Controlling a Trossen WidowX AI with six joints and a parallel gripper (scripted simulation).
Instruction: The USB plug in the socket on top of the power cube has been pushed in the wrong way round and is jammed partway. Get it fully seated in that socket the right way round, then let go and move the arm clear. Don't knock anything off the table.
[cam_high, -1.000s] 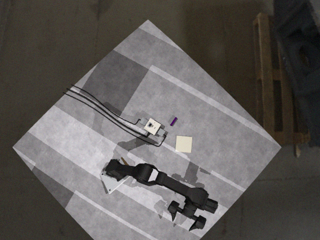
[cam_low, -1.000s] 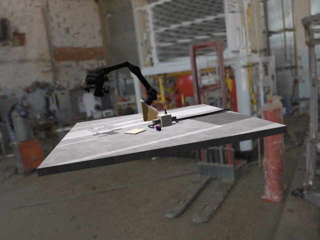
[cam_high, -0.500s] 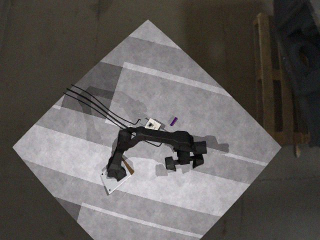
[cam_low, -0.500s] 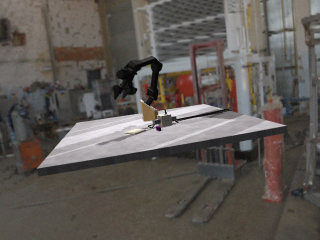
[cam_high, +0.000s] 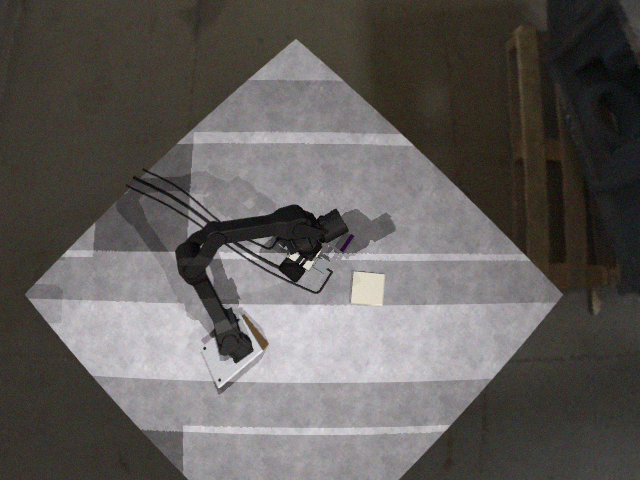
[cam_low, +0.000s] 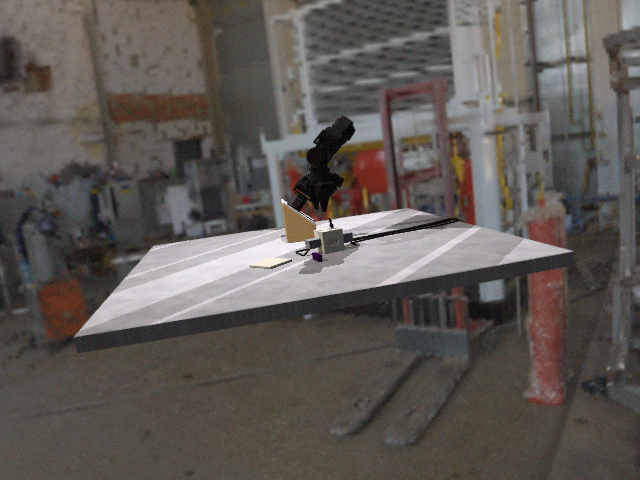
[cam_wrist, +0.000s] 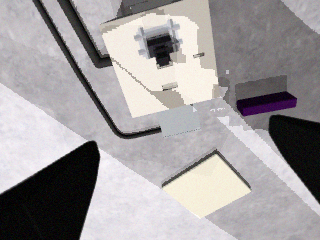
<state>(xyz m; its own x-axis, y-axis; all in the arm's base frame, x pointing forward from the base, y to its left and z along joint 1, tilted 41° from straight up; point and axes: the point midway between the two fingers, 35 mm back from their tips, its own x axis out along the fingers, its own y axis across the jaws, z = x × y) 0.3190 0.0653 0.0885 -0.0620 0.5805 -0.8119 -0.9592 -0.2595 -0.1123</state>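
Right now my gripper tip is 1 cm past the dark USB plug, 3 cm to the right of it and 5 cm above it. From my gripper tip the other things lie so: small purple block 12 cm ahead, 3 cm to the right, 13 cm below; cream flat pad 9 cm ahead, 19 cm to the right, 14 cm below.
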